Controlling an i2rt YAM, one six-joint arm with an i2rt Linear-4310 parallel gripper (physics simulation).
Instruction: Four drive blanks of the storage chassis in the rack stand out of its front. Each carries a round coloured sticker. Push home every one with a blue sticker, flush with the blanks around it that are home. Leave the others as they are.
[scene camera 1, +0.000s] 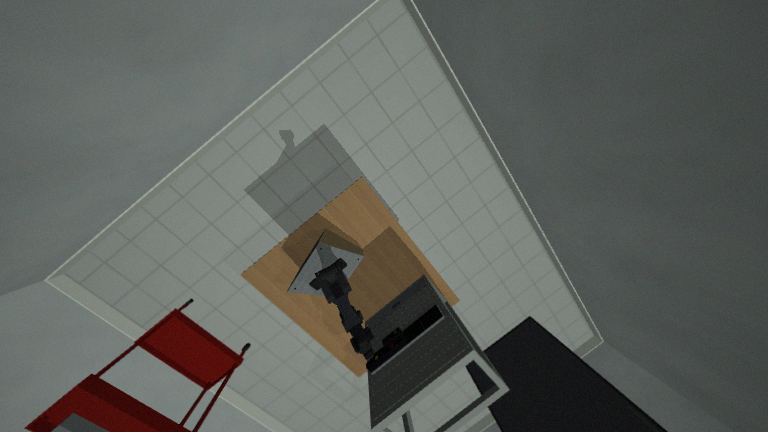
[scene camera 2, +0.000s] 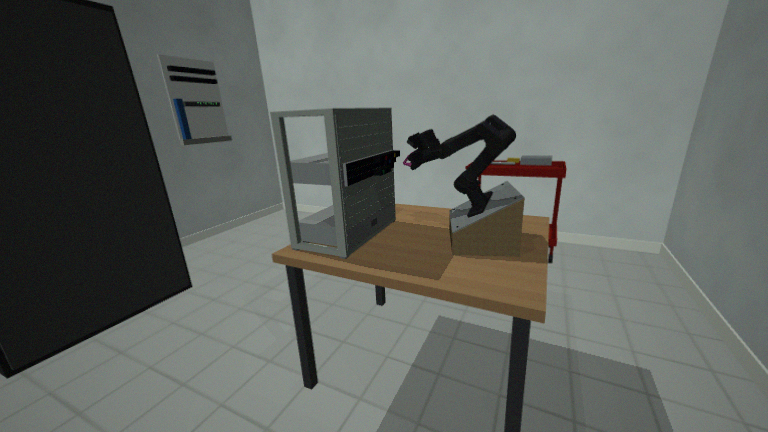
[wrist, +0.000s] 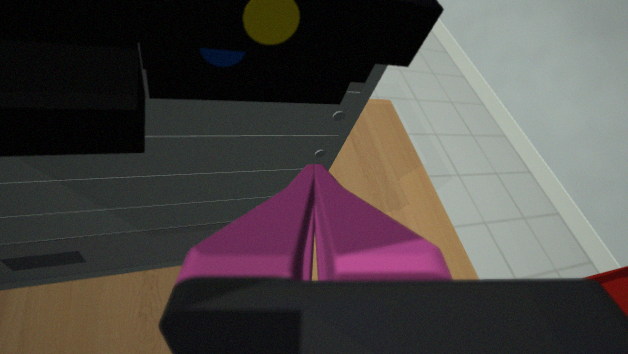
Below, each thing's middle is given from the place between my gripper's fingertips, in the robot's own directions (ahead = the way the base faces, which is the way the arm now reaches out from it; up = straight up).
My hand is 200 mm to the right of the grey rack (scene camera 2: 359, 140), 180 mm short of it and 40 mm above it.
